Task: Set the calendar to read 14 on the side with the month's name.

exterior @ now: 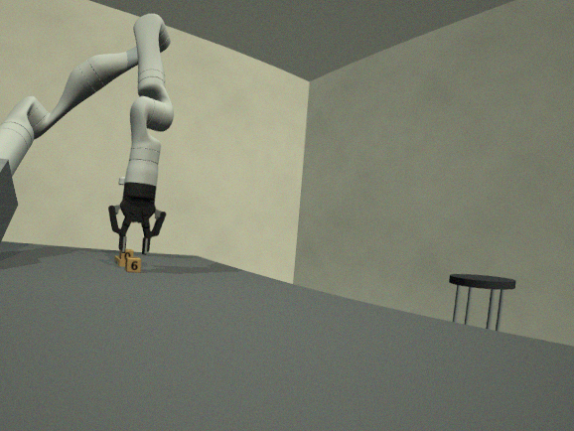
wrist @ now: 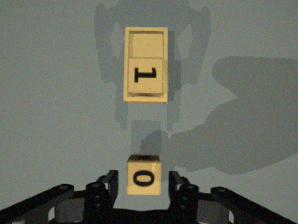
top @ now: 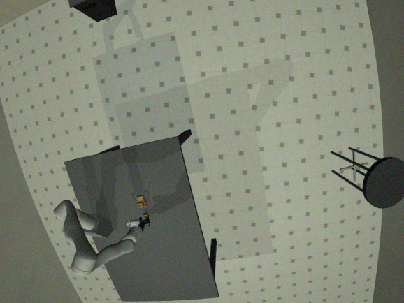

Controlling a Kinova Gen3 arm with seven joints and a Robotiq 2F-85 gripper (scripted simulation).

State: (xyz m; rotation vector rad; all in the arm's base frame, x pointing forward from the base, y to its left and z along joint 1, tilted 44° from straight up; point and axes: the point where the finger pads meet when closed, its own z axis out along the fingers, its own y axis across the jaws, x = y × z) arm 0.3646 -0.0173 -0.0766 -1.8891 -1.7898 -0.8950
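My gripper is now 40 mm above the number cube. Round my hand: wooden tray (110 mm to the left, 50 mm below).
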